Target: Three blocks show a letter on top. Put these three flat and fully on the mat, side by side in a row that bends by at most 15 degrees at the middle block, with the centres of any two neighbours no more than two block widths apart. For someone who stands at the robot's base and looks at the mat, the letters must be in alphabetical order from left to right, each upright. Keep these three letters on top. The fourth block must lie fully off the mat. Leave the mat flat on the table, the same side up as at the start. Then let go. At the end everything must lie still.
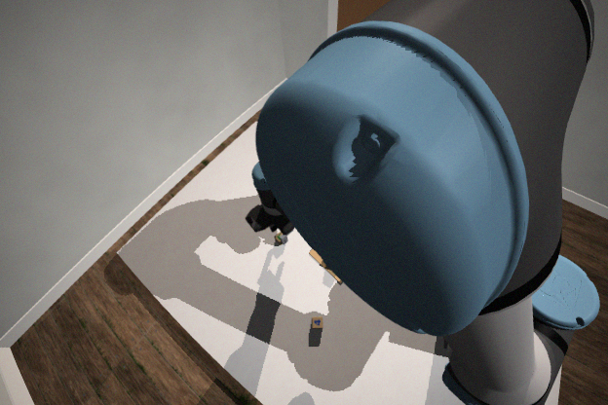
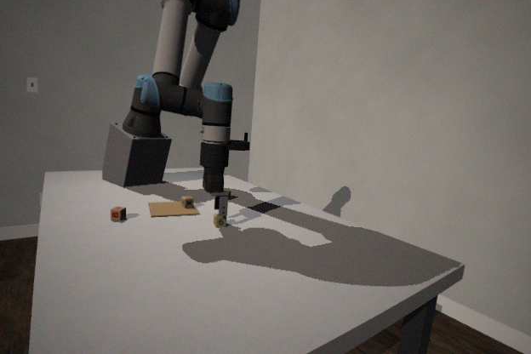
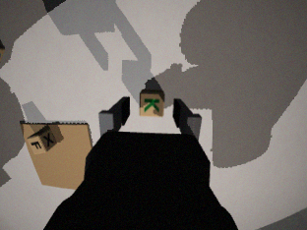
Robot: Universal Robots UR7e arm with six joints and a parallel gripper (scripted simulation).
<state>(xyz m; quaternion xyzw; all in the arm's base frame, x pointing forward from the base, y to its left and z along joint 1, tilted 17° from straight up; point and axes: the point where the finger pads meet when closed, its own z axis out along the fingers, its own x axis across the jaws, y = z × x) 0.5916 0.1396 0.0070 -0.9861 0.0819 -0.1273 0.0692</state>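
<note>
Now: hand 180 mm past the tan mat, 90 mm to the left of it and 50 mm above it. Also, from my hand: block (250 mm to the right, 130 mm behind, 40 mm below).
</note>
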